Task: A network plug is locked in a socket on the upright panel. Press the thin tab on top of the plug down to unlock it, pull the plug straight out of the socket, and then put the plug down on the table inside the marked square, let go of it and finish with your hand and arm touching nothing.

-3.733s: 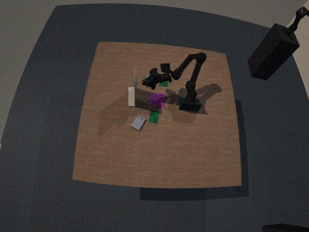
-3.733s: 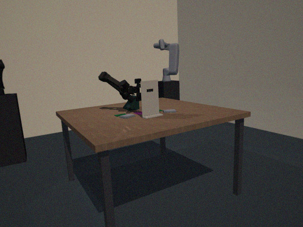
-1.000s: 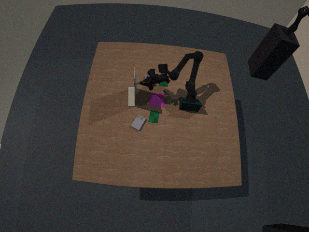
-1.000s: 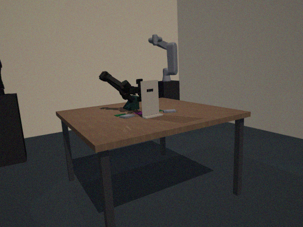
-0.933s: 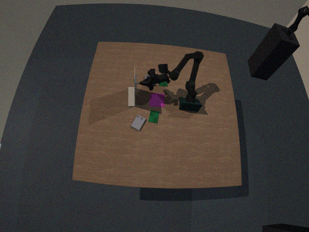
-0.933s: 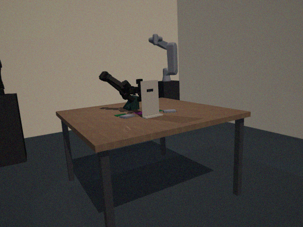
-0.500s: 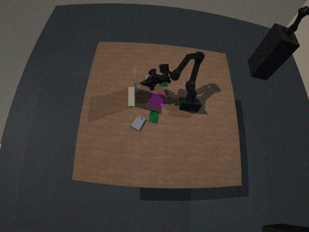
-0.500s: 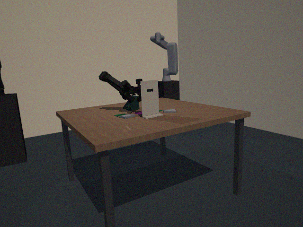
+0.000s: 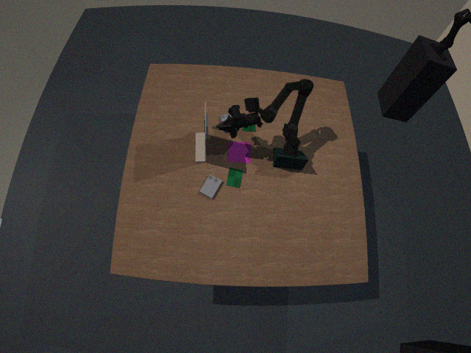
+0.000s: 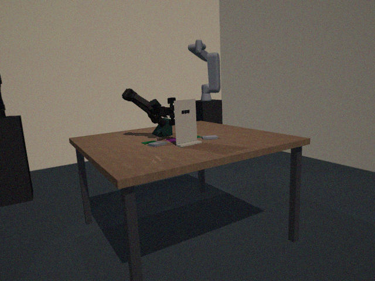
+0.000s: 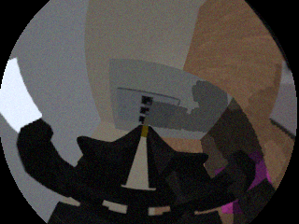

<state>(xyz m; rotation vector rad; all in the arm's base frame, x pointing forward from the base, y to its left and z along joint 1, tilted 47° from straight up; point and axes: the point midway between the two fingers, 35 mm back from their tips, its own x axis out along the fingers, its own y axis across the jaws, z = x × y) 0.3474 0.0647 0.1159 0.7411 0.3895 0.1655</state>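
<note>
The magenta marked square lies 210 mm below my gripper tip and 130 mm behind it. Round my gripper tip: pale upright panel (80 mm below, 60 mm ahead).
</note>
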